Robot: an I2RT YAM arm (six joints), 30 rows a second.
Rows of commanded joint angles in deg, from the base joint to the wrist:
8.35, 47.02, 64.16, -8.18, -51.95, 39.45
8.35, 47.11, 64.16, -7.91, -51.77, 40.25
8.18, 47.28, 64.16, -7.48, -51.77, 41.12
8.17, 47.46, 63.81, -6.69, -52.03, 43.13
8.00, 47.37, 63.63, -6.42, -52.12, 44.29
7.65, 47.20, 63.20, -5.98, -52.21, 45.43
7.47, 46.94, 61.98, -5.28, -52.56, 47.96
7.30, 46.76, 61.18, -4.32, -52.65, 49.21
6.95, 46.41, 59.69, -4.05, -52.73, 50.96
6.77, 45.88, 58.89, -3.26, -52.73, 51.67
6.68, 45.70, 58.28, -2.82, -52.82, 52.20
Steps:
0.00, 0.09, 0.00, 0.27, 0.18, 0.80
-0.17, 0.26, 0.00, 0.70, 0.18, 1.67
-0.18, 0.44, -0.35, 1.49, -0.08, 3.68
-0.35, 0.35, -0.53, 1.76, -0.17, 4.84
-0.70, 0.18, -0.96, 2.20, -0.26, 5.98
-0.88, -0.08, -2.18, 2.90, -0.61, 8.51
-1.05, -0.26, -2.98, 3.86, -0.70, 9.76
-1.40, -0.61, -4.47, 4.13, -0.78, 11.51
-1.58, -1.14, -5.27, 4.92, -0.78, 12.22
-1.67, -1.32, -5.88, 5.36, -0.87, 12.75

